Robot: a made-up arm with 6 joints. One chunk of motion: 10 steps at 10 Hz.
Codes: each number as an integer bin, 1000 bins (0 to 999) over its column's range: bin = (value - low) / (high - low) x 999, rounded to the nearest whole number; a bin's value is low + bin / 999 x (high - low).
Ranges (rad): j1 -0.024..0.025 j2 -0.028..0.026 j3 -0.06..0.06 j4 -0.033..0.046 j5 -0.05..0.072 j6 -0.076..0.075
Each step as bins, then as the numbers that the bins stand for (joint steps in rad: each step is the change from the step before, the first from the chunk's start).
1 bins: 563 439 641 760 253 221
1 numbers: 0.00361 -0.00427 0.01700 0.02710 -0.01910 -0.04260
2 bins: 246 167 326 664 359 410
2 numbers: -0.01193 -0.01897 -0.02084 0.01951 -0.00616 -0.01403
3 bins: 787 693 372 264 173 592
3 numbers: 0.01460 0.00946 -0.01532 -0.01212 -0.02887 0.01348
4 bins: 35 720 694 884 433 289
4 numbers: -0.02228 0.01092 0.02336 0.03691 0.00288 -0.03232
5 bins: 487 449 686 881 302 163
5 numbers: -0.00011 -0.00373 0.02240 0.03667 -0.01312 -0.05136
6 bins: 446 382 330 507 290 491
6 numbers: -0.00212 -0.00735 -0.02036 0.00709 -0.01458 -0.00178
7 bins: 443 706 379 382 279 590
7 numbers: -0.00227 0.01016 -0.01447 -0.00279 -0.01593 0.01318
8 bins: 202 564 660 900 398 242
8 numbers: -0.01409 0.00249 0.01928 0.03817 -0.00140 -0.03942
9 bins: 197 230 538 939 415 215
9 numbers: -0.01434 -0.01557 0.00462 0.04126 0.00068 -0.04350
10 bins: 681 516 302 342 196 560
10 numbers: 0.00940 -0.00011 -0.02372 -0.00595 -0.02606 0.00864
